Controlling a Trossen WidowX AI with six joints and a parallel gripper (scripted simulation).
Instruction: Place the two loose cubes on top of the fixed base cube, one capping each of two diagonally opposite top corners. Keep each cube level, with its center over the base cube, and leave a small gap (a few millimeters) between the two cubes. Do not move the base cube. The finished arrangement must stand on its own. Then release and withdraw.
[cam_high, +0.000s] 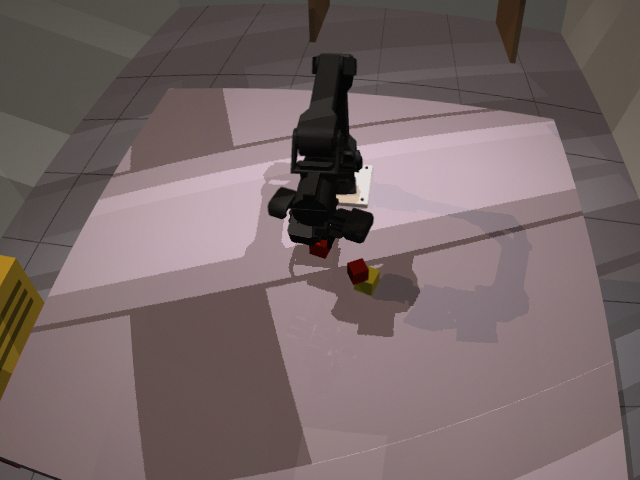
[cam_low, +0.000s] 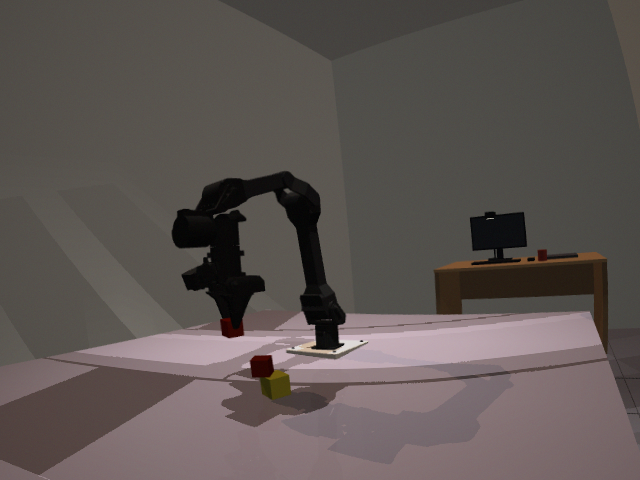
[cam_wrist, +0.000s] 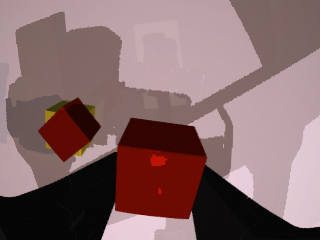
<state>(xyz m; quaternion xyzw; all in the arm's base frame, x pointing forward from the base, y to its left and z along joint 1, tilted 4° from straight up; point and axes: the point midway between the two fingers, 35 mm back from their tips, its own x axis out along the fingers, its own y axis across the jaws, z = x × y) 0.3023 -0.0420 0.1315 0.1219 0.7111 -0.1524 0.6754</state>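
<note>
My gripper tip is now 100 mm above the yellow base cube and 90 mm to the right of it.
</note>
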